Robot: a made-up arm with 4 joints. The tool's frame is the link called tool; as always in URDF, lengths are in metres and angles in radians. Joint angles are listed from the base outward.
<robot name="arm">
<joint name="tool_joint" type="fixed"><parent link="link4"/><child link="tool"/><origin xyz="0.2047 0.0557 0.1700" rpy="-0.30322 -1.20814 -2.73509"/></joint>
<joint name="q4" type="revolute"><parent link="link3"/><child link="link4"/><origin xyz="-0.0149 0.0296 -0.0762" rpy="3.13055 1.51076 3.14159"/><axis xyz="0 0 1"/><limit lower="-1.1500" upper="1.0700"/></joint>
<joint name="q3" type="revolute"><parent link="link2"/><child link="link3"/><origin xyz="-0.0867 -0.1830 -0.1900" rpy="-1.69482 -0.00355 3.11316"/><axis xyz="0 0 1"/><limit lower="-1.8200" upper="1.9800"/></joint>
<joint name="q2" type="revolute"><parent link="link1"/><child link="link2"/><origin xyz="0.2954 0.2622 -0.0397" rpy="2.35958 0.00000 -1.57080"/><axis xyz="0 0 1"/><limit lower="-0.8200" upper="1.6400"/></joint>
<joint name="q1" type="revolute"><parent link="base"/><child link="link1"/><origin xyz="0.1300 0.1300 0.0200" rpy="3.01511 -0.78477 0.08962"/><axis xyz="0 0 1"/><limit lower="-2.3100" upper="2.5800"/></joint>
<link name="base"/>
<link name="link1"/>
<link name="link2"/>
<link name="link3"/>
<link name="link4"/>
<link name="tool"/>
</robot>
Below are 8 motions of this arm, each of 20 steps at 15 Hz.
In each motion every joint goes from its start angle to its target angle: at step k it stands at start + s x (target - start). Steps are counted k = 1, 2, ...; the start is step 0. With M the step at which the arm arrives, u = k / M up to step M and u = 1 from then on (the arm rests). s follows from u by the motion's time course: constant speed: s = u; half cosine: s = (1 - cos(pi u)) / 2; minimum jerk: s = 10 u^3 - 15 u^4 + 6 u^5.
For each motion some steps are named. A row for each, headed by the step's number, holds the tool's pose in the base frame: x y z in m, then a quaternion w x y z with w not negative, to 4 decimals.
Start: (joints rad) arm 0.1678 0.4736 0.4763 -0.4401
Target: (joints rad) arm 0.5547 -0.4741 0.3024 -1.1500
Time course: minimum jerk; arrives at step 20
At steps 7, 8, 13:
7: 0.3881 -0.4491 0.1599 0.3665 0.7362 -0.5663 -0.0553
8: 0.3634 -0.4539 0.1352 0.3453 0.7399 -0.5687 -0.0996
13: 0.2403 -0.4421 0.0098 0.2075 0.7607 -0.5249 -0.3205

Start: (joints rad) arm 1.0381 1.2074 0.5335 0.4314
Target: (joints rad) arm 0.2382 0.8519 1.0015 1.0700
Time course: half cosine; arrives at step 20
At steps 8, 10, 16, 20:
8: 0.4327 -0.5355 0.0581 0.1054 0.7086 -0.6326 0.2943
10: 0.5106 -0.4775 0.1048 0.0488 0.7478 -0.5783 0.3225
16: 0.6638 -0.2663 0.2068 0.1006 -0.8330 0.4221 -0.3432
20: 0.6872 -0.2074 0.2253 0.1348 -0.8491 0.3843 -0.3365

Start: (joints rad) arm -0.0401 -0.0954 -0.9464 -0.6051
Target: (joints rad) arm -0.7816 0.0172 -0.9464 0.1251
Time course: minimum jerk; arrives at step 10
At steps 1, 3, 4, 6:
1: 0.3393 -0.2286 0.2052 0.2795 0.2977 -0.8914 -0.1965
3: 0.3833 -0.2131 0.2272 0.2843 0.3163 -0.9005 -0.0910
4: 0.4281 -0.1915 0.2521 0.2821 0.3362 -0.8984 0.0150
6: 0.5321 -0.1079 0.3183 0.2494 0.3859 -0.8498 0.2582

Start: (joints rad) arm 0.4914 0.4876 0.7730 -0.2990
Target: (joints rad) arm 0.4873 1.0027 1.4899 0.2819
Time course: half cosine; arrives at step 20
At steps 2, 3, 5, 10, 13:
2: 0.3897 -0.4930 0.0817 0.2733 0.8033 -0.5284 0.0289
3: 0.3950 -0.4909 0.0827 0.2721 0.8084 -0.5208 0.0353
5: 0.4105 -0.4833 0.0854 0.2678 0.8237 -0.4970 0.0531
10: 0.4575 -0.4399 0.0868 0.2442 0.8789 -0.3988 0.0934
13: 0.4744 -0.4038 0.0796 0.2243 0.9102 -0.3349 0.0954

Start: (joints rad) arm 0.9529 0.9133 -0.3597 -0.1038
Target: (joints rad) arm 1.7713 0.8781 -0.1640 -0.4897
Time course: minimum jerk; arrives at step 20
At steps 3, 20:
3: 0.0318 -0.5606 -0.0118 0.3438 0.2270 -0.9109 0.0204
20: -0.2856 -0.2437 -0.3271 0.2095 0.1706 -0.8315 -0.4855

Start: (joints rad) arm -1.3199 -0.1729 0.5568 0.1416
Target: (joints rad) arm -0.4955 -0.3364 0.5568 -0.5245
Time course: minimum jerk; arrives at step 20
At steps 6, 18, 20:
6: 0.6903 0.3739 0.1579 0.3138 0.9163 -0.0928 0.2307
18: 0.6364 -0.0722 0.2134 0.3317 0.8948 -0.2983 0.0160
20: 0.6346 -0.0764 0.2129 0.3314 0.8945 -0.2997 0.0133

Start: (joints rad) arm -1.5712 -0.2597 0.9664 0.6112
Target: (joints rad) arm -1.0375 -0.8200 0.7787 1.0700
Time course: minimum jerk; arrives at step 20
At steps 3, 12, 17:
3: 0.5092 0.6525 -0.0437 0.1144 0.9797 0.1458 0.0770
12: 0.6479 0.5949 0.1076 0.2443 -0.9561 0.1619 -0.0065
17: 0.7153 0.5283 0.1776 0.3918 -0.8732 0.2895 0.0156

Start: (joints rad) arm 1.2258 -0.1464 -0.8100 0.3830
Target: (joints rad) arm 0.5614 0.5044 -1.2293 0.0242
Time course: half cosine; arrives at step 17
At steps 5, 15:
5: -0.0189 -0.4401 -0.2495 0.0650 -0.0935 -0.9777 -0.1763
15: 0.1307 -0.4718 0.0927 0.2399 -0.0879 -0.9617 0.0992

